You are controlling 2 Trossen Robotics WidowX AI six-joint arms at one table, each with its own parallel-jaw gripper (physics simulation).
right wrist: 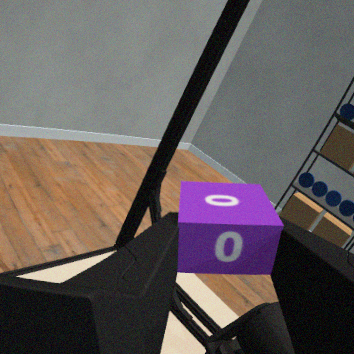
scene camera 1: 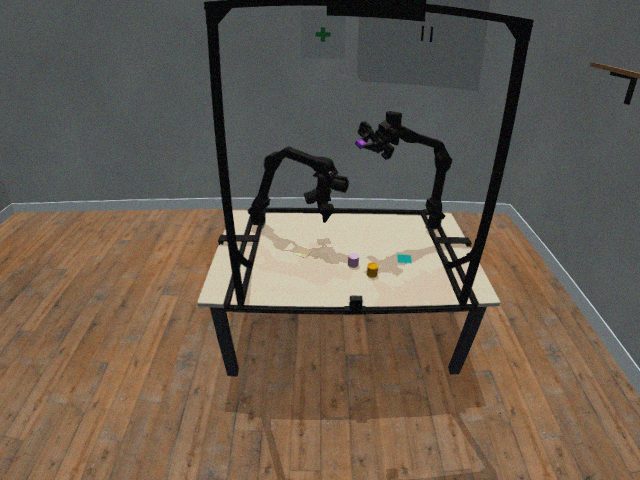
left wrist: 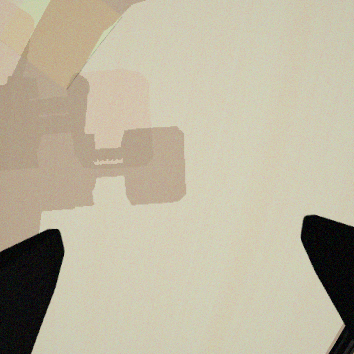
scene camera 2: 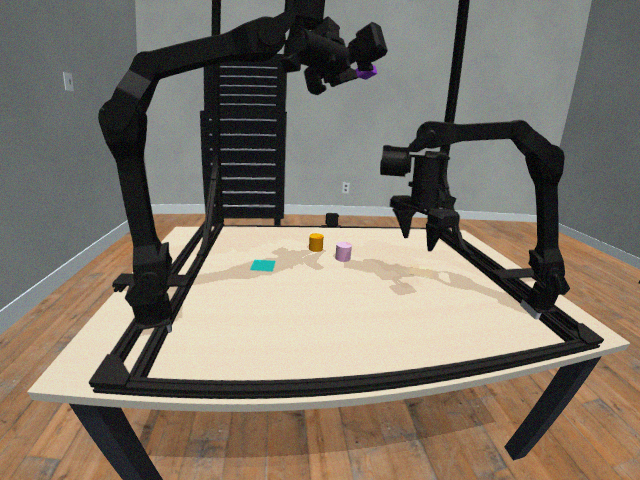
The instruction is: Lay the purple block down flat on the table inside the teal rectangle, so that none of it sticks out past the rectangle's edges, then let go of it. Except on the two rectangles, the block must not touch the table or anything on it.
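Frame: origin at the left arm's base, x left, y back, z up, level; millimetres.
Seen in the pictures: left gripper, fingertip midpoint: [scene camera 1: 322,217] [left wrist: 183,235] [scene camera 2: 417,244]; right gripper, fingertip midpoint: [right wrist: 222,225] [scene camera 1: 360,144] [scene camera 2: 366,71]; left arm's base, link origin: [scene camera 1: 257,221] [scene camera 2: 539,305]; right arm's base, link origin: [scene camera 1: 434,225] [scene camera 2: 153,317].
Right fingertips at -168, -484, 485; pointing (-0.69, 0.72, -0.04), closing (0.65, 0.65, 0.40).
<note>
Offsets run from my right fingertips to a thing's top centre, as dx, dy, dz. "*": to the spot under its first point. Level surfaces: height alone.
The purple block {+0, +0, +16} [scene camera 1: 360,143] [scene camera 2: 366,71] [right wrist: 227,249] is held high above the table, with a white 0 on each of two faces in the right wrist view. My right gripper [scene camera 1: 362,141] [scene camera 2: 363,73] [right wrist: 222,225] is shut on it from two sides, pointing sideways. The teal rectangle {* -44, -230, -503} [scene camera 1: 404,258] [scene camera 2: 263,265] lies flat on the table, well below and to the side of the block; nothing stands on it. My left gripper [scene camera 1: 320,210] [scene camera 2: 418,240] [left wrist: 183,235] is open and empty, pointing down above the table. The right wrist view does not show the teal rectangle.
An orange cylinder {-173, -79, -459} [scene camera 1: 372,270] [scene camera 2: 316,242] and a pink cylinder {-111, +2, -458} [scene camera 1: 353,260] [scene camera 2: 343,252] stand upright on the table {dz -504} [scene camera 1: 310,291] [scene camera 2: 310,330], near the teal rectangle. A pale green rectangle {* -27, +219, -503} [left wrist: 72,42], mostly in shadow, lies beyond my left fingers. The black frame [scene camera 1: 220,129] surrounds the table.
</note>
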